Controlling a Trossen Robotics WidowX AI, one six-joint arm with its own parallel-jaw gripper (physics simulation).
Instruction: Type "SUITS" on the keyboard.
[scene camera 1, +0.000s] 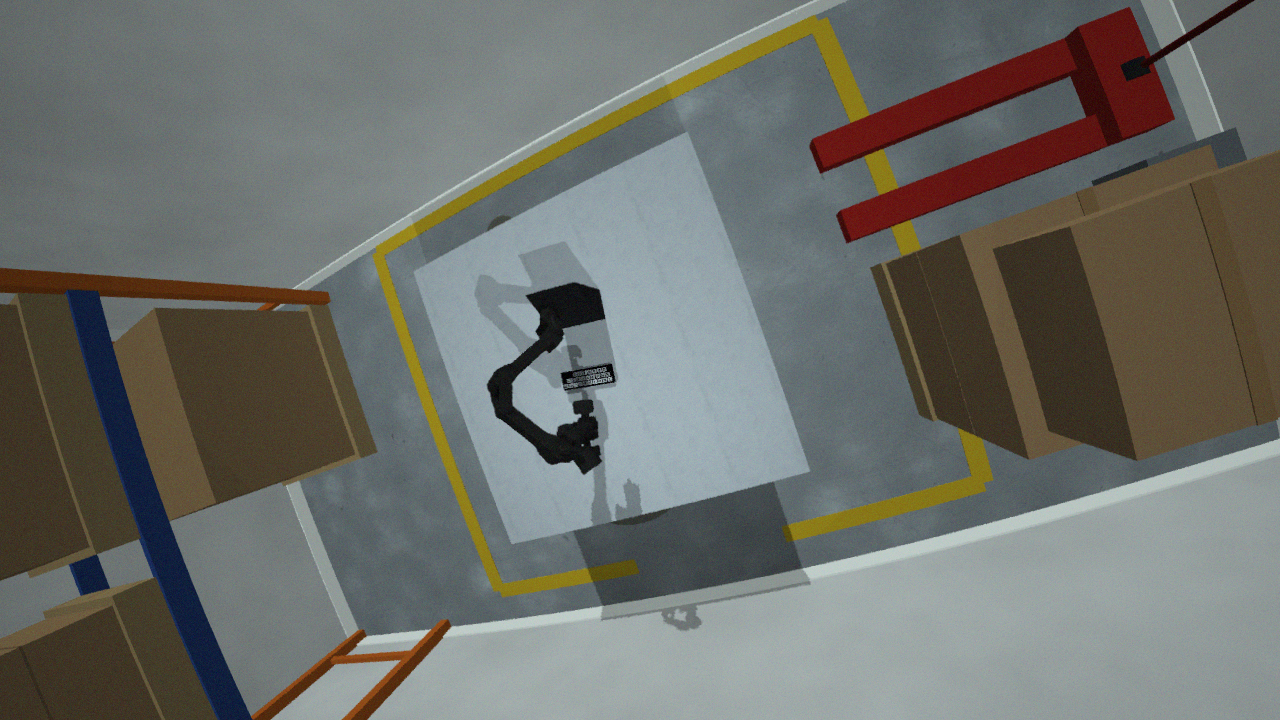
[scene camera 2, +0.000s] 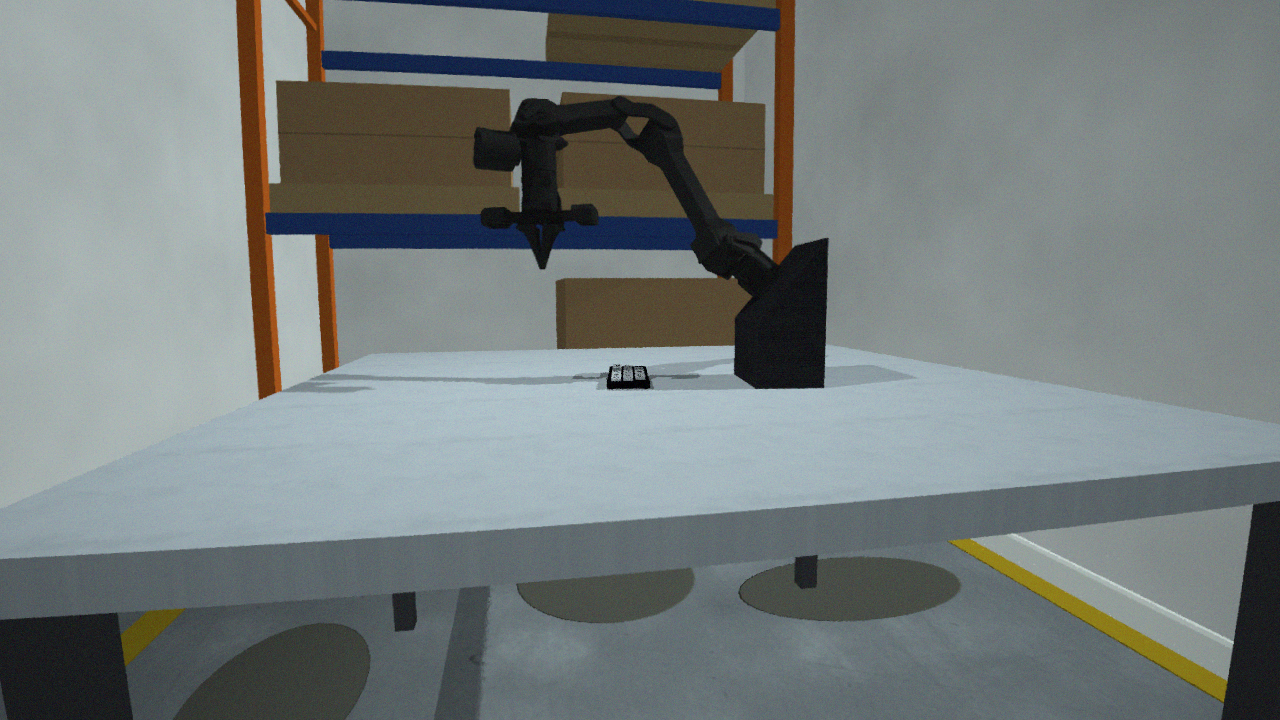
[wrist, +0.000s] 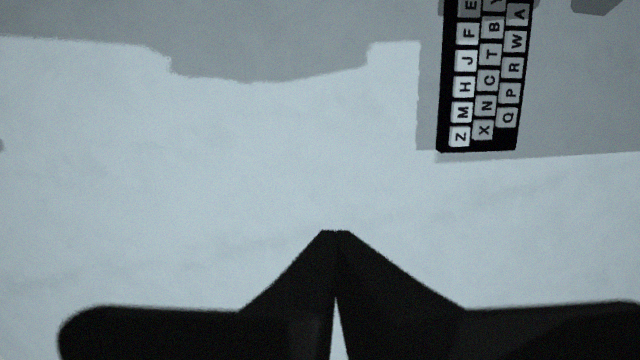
Labels:
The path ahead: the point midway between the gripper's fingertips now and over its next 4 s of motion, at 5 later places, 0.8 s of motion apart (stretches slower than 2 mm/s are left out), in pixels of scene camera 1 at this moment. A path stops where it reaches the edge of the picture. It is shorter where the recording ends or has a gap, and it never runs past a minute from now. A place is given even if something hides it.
The gripper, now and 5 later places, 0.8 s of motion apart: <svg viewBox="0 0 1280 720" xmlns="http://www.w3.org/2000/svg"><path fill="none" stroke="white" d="M596 422L582 423L571 436L563 424L540 395L538 393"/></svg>

